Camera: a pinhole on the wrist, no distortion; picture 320 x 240 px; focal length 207.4 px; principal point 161.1 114.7 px. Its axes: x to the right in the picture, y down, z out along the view. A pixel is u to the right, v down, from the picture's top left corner.
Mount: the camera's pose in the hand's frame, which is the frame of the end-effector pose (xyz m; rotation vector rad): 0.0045 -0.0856 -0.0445 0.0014 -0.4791 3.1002
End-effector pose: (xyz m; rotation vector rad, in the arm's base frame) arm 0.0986 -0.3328 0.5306 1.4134 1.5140 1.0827
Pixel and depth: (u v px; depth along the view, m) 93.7 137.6 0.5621
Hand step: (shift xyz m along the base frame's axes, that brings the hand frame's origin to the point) 0.3268 0.2153 -0.4520
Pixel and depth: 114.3 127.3 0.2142
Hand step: 0.0889 0.0612 -0.2047
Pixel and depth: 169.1 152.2 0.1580
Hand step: 0.0390 0.0026 -0.1837
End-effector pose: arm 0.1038 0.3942 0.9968 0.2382 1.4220 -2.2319
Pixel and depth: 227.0 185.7 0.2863
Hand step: -0.0307 -0.0593 0.3361
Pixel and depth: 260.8 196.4 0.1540
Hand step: -0.0216 0.0116 0.2175
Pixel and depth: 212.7 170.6 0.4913
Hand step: -0.0291 -0.1818 0.5069
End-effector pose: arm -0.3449 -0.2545 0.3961 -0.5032 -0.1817 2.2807
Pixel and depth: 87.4 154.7 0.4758
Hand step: -0.0512 0.3537 0.3851
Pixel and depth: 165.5 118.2 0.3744
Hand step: 0.0116 0.1461 0.3418
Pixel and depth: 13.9 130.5 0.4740
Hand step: -0.1965 0.4395 0.3335
